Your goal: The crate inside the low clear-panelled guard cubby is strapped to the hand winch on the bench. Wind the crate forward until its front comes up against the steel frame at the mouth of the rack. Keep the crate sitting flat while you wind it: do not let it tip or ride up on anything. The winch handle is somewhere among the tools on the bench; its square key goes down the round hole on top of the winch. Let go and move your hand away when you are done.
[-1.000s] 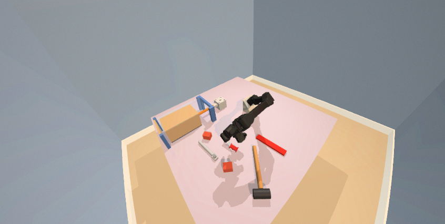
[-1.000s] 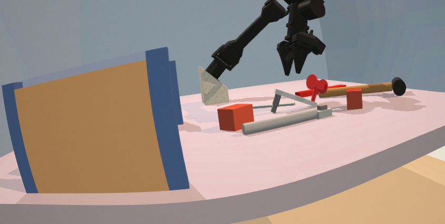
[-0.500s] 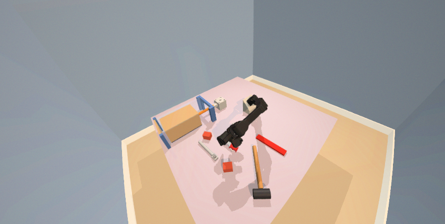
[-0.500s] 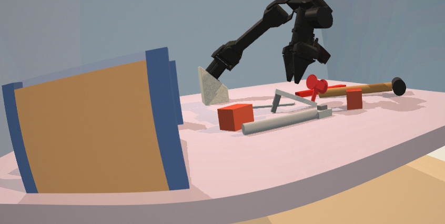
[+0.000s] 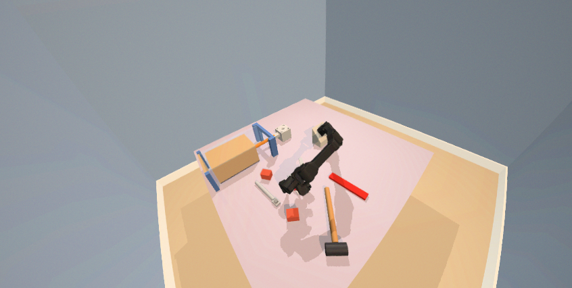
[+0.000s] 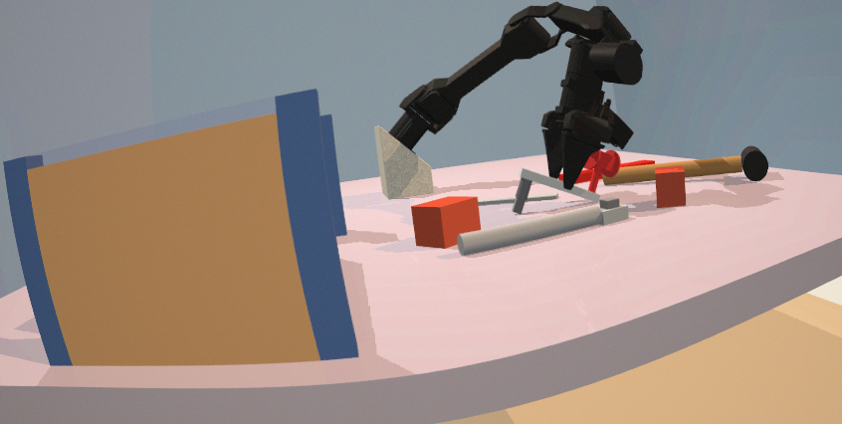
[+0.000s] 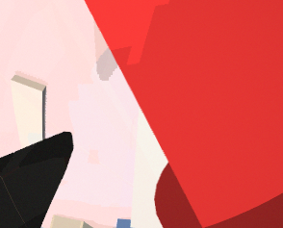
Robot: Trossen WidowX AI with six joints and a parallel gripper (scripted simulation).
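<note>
Right now the pale crank arm is 1 cm to the left of my gripper tip and 1 cm ahead of it. Also, from my gripper tip: thin pale strip (14 cm behind, 4 cm to the right, 3 cm below); then red knob (6 cm to the left, 2 cm ahead, 1 cm above); then red bar (23 cm to the left, 20 cm behind, 2 cm below).
</note>
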